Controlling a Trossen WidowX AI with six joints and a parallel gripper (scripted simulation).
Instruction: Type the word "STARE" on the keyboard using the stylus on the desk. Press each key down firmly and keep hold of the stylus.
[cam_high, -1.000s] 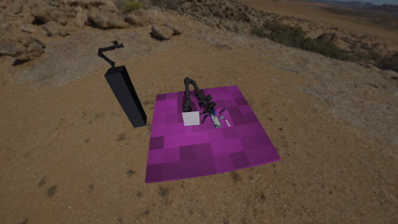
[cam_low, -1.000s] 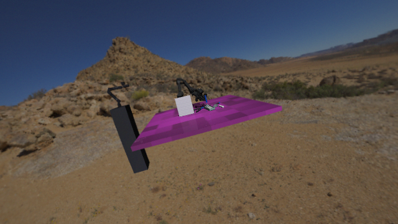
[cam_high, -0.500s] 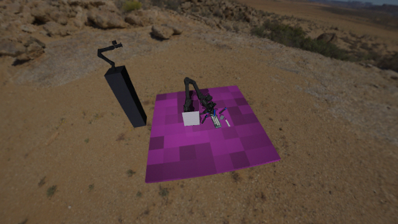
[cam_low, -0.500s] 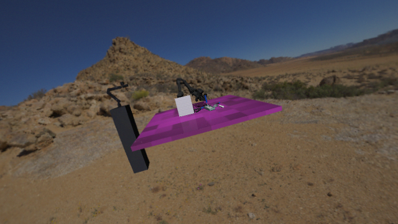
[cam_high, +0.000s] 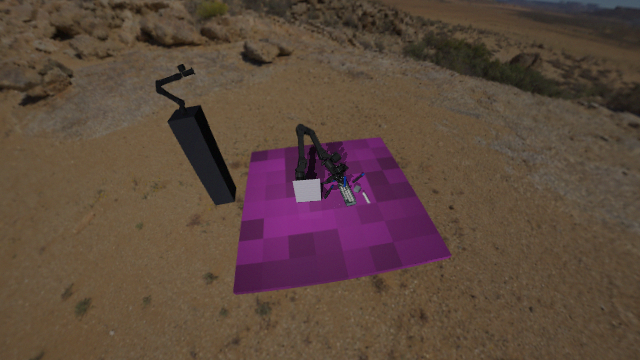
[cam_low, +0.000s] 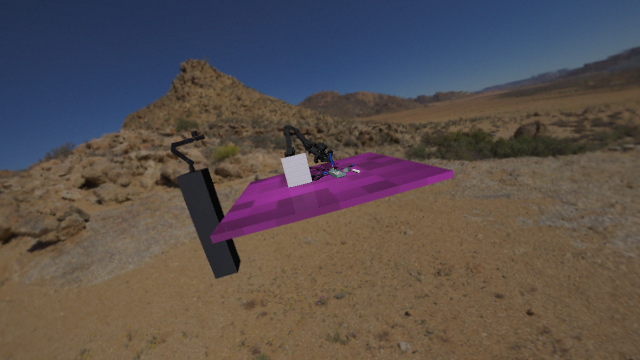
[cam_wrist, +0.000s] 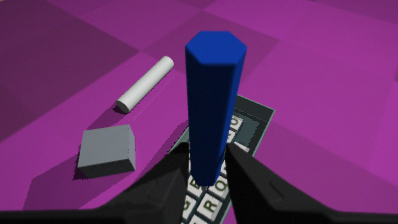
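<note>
Now: gripper tip 2 cm above the blue hexagonal stylus. Round my gripper tip: white cylinder (14 cm ahead, 9 cm to the right, 10 cm below); grey block (11 cm ahead, 1 cm to the left, 10 cm below).
</note>
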